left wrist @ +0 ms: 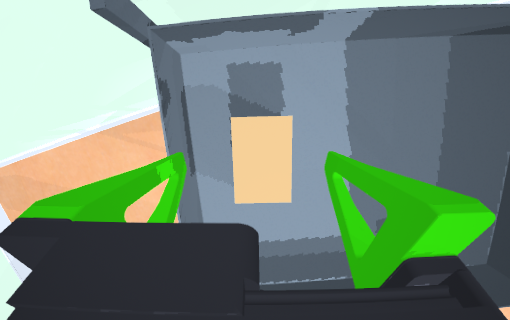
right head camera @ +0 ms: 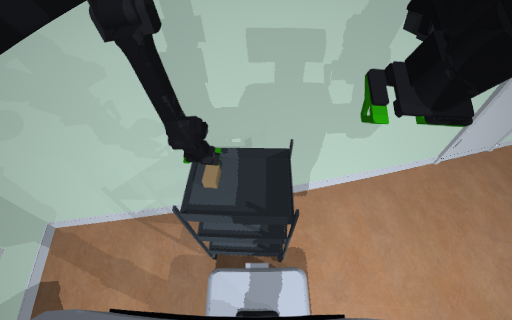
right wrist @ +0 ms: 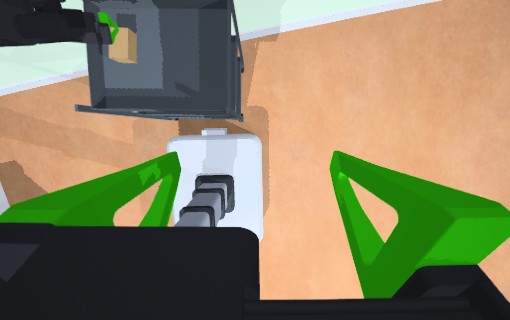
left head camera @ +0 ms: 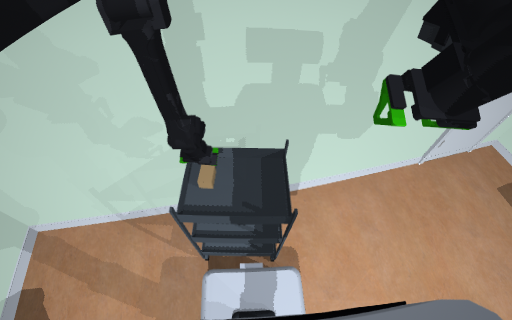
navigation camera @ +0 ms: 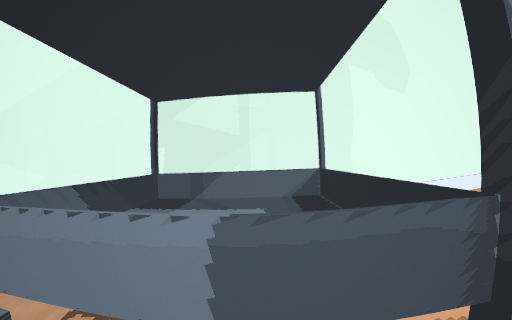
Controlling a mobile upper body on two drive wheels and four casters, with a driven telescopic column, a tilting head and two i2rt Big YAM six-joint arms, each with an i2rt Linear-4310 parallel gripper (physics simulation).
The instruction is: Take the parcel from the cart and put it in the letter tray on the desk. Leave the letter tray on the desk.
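Frame: origin at the left arm's base, x ahead, y left, z up, level; metres.
Where they show: left gripper, between the fingertips: (left wrist: 255,159) (right head camera: 207,160) (right wrist: 100,26) (left head camera: 203,160); right gripper, between the fingertips: (right head camera: 390,118) (right wrist: 255,159) (left head camera: 399,121).
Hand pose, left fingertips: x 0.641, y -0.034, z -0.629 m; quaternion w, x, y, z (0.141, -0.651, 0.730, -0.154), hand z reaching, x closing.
After its pixels a point has its place.
The parcel (left head camera: 206,177) {x 0.602, y -0.042, z -0.697 m} (right head camera: 211,176) {x 0.606, y -0.044, z -0.697 m} (left wrist: 262,160) {x 0.625, y -0.039, z -0.697 m} (right wrist: 122,46) {x 0.613, y -0.051, z -0.697 m}, a small tan box, lies on the top shelf of the dark grey cart (left head camera: 235,218) {x 0.416, y -0.163, z -0.694 m} (right head camera: 240,219) {x 0.416, y -0.173, z -0.706 m} (left wrist: 400,100) {x 0.670, y -0.217, z -0.747 m} (right wrist: 215,60) {x 0.579, y -0.328, z -0.747 m} (navigation camera: 300,260) {x 0.413, y -0.245, z -1.235 m}, near its left side in the head views. My left gripper (left head camera: 200,155) {x 0.641, y -0.034, z -0.629 m} (right head camera: 202,155) {x 0.641, y -0.034, z -0.629 m} (left wrist: 255,159) {x 0.641, y -0.034, z -0.629 m} is open above the parcel. In the left wrist view the parcel shows between the two green fingers, with gaps on both sides. My right gripper (left head camera: 416,124) (right head camera: 404,121) {x 0.334, y -0.453, z -0.141 m} (right wrist: 255,159) {x 0.334, y -0.453, z -0.141 m} is open and empty, far to the right of the cart. The desk and letter tray do not show.
My white base (left head camera: 215,295) {x 0.184, y -0.038, z -1.150 m} (right head camera: 220,295) {x 0.177, y -0.039, z -1.150 m} (right wrist: 247,165) {x 0.154, y -0.408, z -1.150 m} stands close in front of the cart. The cart has raised shelf rims, corner posts and lower shelves. A pale green wall (left head camera: 340,165) {x 1.003, y -0.916, z -1.190 m} (right head camera: 345,165) {x 0.995, y -0.866, z -1.175 m} rises behind it. A light door (left head camera: 467,132) {x 1.224, y -2.265, z -1.032 m} (right head camera: 482,130) {x 1.209, y -2.182, z -1.014 m} shows at the right.
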